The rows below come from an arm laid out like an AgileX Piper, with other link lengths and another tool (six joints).
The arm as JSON. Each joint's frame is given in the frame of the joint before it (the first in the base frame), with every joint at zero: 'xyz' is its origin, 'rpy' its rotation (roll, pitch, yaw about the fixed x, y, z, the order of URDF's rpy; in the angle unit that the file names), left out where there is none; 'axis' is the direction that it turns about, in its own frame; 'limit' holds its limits. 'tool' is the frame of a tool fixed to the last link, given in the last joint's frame.
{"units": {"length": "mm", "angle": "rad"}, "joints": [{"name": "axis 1", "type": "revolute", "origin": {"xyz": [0.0, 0.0, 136.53]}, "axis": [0.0, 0.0, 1.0], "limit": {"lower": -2.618, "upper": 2.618}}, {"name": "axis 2", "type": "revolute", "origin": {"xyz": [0.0, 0.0, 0.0]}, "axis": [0.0, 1.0, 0.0], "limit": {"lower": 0.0, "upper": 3.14}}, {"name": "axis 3", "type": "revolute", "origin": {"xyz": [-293.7, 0.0, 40.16]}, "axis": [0.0, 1.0, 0.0], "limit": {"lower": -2.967, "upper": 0.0}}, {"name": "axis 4", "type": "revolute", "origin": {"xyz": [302.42, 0.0, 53.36]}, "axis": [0.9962, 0.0, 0.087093], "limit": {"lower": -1.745, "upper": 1.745}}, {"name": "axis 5", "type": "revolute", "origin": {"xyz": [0.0, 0.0, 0.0]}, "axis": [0.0, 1.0, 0.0], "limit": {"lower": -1.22, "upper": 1.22}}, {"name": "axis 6", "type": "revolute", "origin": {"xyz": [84.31, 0.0, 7.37]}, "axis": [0.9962, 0.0, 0.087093], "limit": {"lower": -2.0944, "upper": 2.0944}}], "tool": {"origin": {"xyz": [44.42, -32.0, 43.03], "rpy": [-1.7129, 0.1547, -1.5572]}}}
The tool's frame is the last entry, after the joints.
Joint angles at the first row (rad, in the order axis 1, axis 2, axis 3, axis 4, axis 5, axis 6):
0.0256 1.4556 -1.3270 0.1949 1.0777 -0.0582
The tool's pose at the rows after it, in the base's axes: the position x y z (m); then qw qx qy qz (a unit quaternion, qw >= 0):
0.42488 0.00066 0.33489 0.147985 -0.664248 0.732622 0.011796
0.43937 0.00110 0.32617 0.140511 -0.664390 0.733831 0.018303
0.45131 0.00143 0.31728 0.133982 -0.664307 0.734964 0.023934
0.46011 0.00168 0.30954 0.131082 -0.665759 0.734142 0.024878
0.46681 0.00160 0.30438 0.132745 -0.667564 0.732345 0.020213
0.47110 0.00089 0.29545 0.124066 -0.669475 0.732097 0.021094
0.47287 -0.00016 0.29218 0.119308 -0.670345 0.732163 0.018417
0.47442 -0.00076 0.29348 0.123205 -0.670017 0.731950 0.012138
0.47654 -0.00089 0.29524 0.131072 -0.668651 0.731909 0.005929
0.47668 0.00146 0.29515 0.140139 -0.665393 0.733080 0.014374
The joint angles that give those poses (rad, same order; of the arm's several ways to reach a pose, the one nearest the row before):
0.0256 1.5195 -1.3769 0.1949 1.0793 -0.0582
0.0256 1.5756 -1.4167 0.1949 1.0830 -0.0582
0.0256 1.6228 -1.4475 0.1949 1.0840 -0.0582
0.0256 1.6552 -1.4624 0.1949 1.0727 -0.0645
0.0256 1.6752 -1.4673 0.1936 1.0495 -0.0734
0.0256 1.6963 -1.4679 0.1847 1.0437 -0.0774
0.0256 1.7042 -1.4679 0.1743 1.0392 -0.0774
0.0256 1.7042 -1.4679 0.1704 1.0250 -0.0774
0.0256 1.7042 -1.4679 0.1722 1.0048 -0.0774
0.0256 1.7042 -1.4679 0.1978 1.0025 -0.0774

